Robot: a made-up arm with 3 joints. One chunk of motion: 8 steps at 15 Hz.
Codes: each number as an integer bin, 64 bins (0 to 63) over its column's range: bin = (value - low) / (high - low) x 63, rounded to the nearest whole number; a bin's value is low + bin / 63 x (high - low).
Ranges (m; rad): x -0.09..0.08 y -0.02..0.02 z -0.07..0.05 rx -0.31..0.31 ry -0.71..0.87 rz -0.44..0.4
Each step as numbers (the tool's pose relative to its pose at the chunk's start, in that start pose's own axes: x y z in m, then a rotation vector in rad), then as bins.
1 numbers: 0.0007 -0.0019 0.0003 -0.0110 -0.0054 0.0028
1 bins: 34 29 37 30 28 33
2 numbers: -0.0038 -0.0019 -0.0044 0.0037 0.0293 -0.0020
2 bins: 32 29 34 32 29 33
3 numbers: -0.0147 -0.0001 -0.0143 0.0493 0.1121 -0.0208
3 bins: 28 31 29 37 33 31
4 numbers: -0.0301 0.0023 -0.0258 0.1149 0.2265 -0.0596
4 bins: 22 35 23 43 37 29
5 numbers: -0.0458 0.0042 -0.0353 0.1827 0.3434 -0.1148
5 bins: 16 38 18 50 42 24
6 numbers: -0.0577 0.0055 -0.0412 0.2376 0.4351 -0.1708
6 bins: 12 40 15 56 46 20
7 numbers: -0.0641 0.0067 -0.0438 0.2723 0.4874 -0.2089
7 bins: 10 42 14 59 48 17
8 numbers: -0.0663 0.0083 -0.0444 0.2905 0.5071 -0.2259
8 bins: 9 45 13 61 49 16
